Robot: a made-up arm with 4 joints.
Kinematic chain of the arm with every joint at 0, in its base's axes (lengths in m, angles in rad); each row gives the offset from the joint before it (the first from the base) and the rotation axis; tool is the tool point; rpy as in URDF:
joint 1: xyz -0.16 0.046 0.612 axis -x
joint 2: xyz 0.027 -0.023 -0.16 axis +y
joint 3: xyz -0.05 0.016 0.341 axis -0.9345 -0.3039 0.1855
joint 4: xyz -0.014 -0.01 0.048 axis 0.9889 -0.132 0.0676
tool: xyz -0.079 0.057 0.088 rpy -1.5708 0 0
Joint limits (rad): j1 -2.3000..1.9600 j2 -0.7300..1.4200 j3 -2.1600..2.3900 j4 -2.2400..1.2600
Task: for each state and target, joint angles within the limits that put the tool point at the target. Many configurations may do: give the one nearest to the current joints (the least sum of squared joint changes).
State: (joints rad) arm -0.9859 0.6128 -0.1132 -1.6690
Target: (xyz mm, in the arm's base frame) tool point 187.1 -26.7 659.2
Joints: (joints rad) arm -2.0071 1.3246 -0.5902 -1.9730
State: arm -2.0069 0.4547 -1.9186 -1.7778
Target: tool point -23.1 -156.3 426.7
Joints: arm -2.3000 0.4442 -2.1464 -2.2320
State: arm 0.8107 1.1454 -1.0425 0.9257
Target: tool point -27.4 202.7 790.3
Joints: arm 1.3397 0.7507 -1.5889 1.2600
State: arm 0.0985 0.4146 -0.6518 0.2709
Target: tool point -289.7 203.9 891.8
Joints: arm 0.4553 -0.0557 -0.2423 -0.0746
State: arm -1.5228 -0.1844 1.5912 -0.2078
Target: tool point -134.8 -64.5 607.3
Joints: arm -1.6683 0.5924 1.9055 -0.5654
